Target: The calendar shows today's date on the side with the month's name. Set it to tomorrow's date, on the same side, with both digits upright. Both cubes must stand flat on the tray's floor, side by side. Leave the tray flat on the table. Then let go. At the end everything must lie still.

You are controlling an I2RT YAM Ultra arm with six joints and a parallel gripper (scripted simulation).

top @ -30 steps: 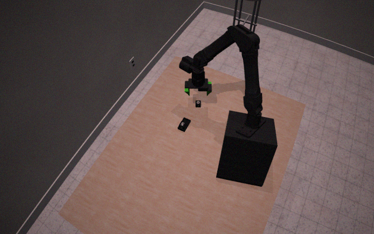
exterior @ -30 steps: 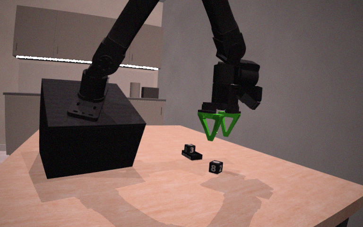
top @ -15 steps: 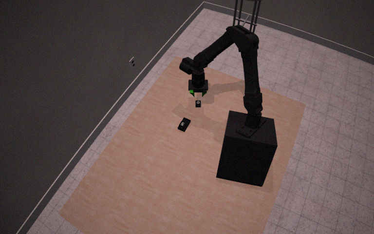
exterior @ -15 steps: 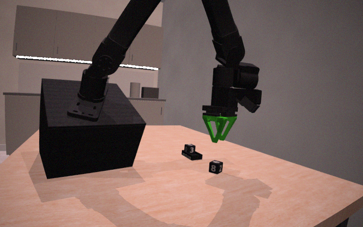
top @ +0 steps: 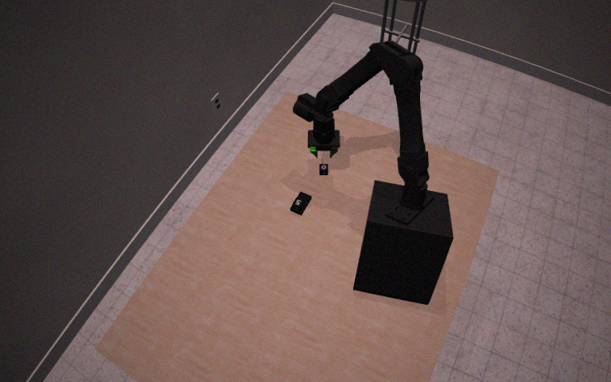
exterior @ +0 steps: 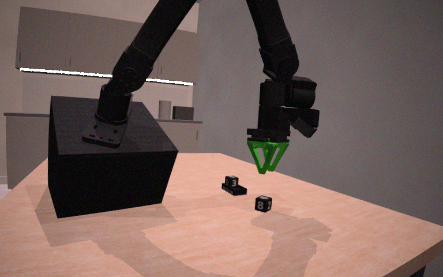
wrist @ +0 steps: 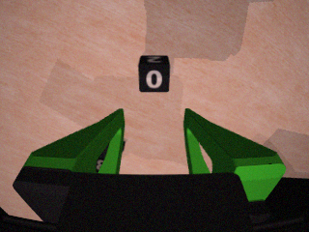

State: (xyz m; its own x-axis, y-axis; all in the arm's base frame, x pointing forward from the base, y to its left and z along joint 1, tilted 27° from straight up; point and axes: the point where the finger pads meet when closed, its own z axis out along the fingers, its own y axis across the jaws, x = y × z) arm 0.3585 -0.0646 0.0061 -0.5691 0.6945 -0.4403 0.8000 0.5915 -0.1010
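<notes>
Right now the black cube is 80 mm below my hand. Also, from my hand: black tray 20 mm behind, 150 mm to the left, 90 mm below.
</notes>
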